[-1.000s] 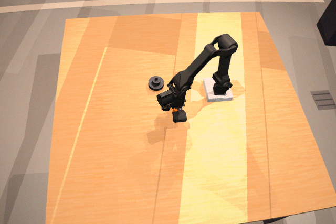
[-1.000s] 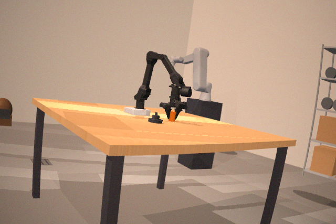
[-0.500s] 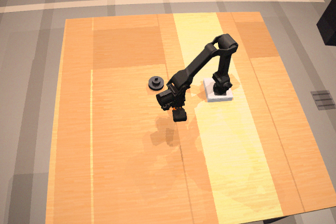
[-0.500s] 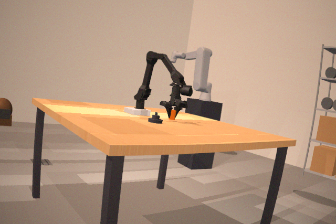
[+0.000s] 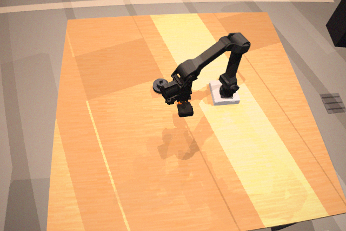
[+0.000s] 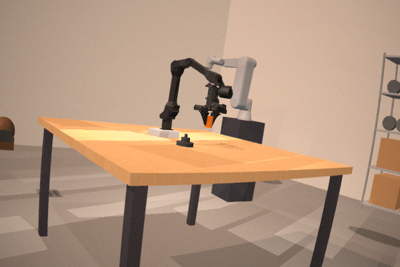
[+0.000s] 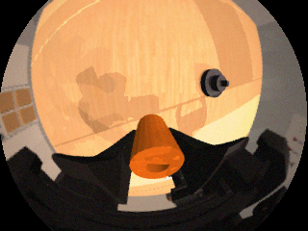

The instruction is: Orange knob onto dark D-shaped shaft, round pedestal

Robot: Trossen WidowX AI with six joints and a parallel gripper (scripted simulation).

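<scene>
My gripper tip is 18 cm to the left of the round pedestal, 10 cm short of it and 7 cm above it. Round my gripper tip: orange knob (2 cm above).
</scene>
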